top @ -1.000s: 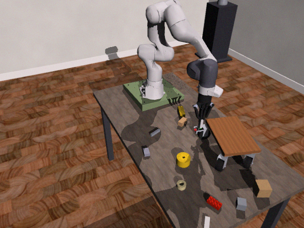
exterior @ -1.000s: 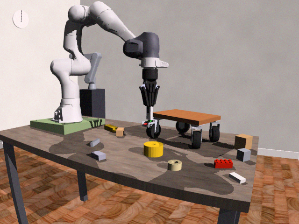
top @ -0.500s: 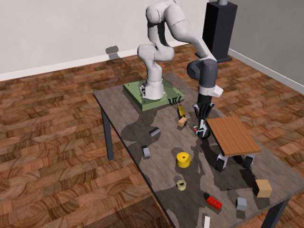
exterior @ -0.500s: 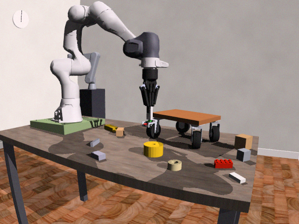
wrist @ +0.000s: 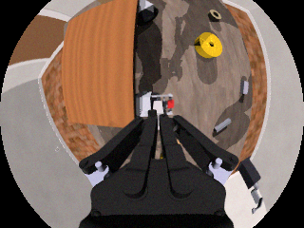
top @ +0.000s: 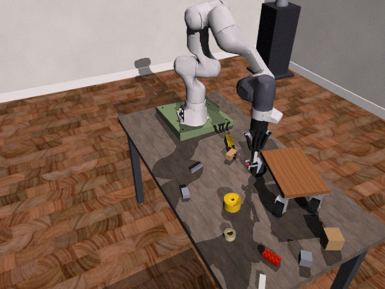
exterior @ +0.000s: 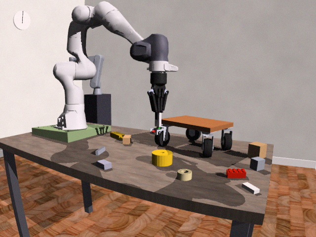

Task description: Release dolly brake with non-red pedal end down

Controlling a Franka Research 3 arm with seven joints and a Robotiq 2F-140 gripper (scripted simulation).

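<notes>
Now: the brake pedal 1 cm to the right of my hand and 5 cm below it. From my hand the other things lie so: tan block: 17 cm behind, 2 cm to the right, 12 cm below; then yellow cylinder: 14 cm ahead, 18 cm to the right, 11 cm below; then yellow bar: 28 cm behind, 3 cm to the left, 12 cm below.
</notes>
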